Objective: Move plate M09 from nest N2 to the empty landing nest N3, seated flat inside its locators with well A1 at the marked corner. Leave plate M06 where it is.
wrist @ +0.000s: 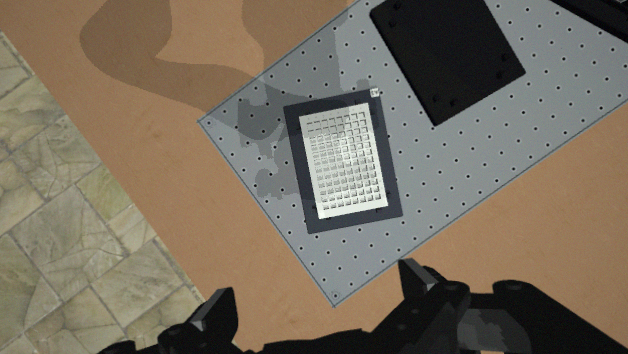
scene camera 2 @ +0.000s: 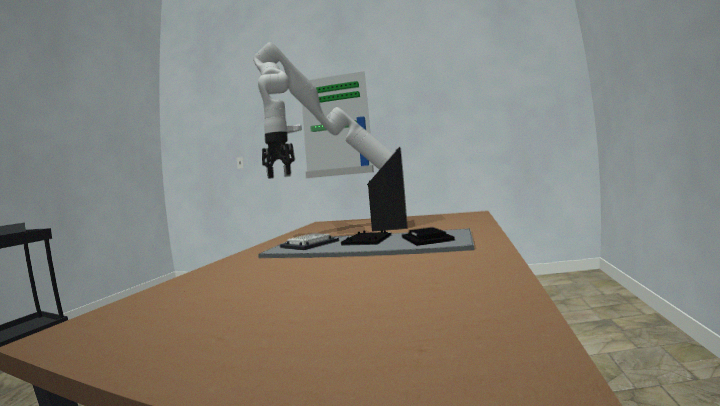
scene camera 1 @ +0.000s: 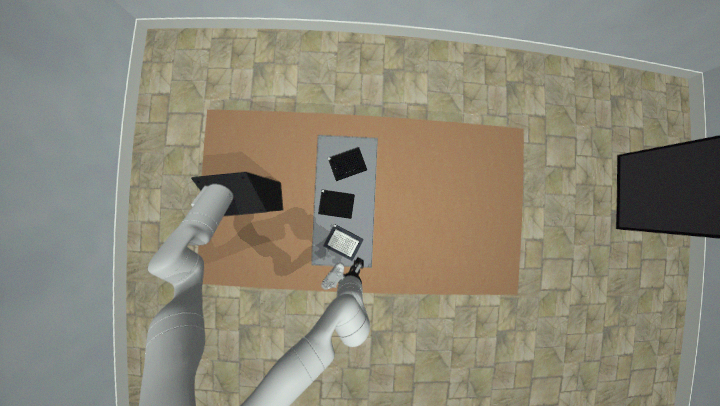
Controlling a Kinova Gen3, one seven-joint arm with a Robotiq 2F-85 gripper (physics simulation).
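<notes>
A white well plate (scene camera 1: 344, 243) (scene camera 2: 310, 239) (wrist: 345, 160) sits in a dark blue nest (wrist: 295, 150). The nest's white corner tag (wrist: 375, 92) is at its upper right in the wrist view. The empty black nest (scene camera 1: 336, 204) (scene camera 2: 366, 238) (wrist: 447, 55) is the middle one, with small locators. A black plate (scene camera 1: 347, 163) (scene camera 2: 423, 233) sits in the third nest, which shows partly in the wrist view (wrist: 595, 20). I cannot read which plate is M09 or M06. My gripper (scene camera 1: 358, 262) (scene camera 2: 278, 174) (wrist: 317, 291) is open and empty, pointing down high above the board's end near the white plate.
The nests stand on a grey perforated board (scene camera 1: 365, 201) (scene camera 2: 352, 253) (wrist: 425, 200) on a brown table (scene camera 1: 443, 201) (scene camera 2: 352, 312) (wrist: 560, 215). The arm's black base mount (scene camera 1: 257, 194) (scene camera 2: 388, 201) stands beside the board. A black stand (scene camera 2: 37, 234) is at the left of scene camera 2's view.
</notes>
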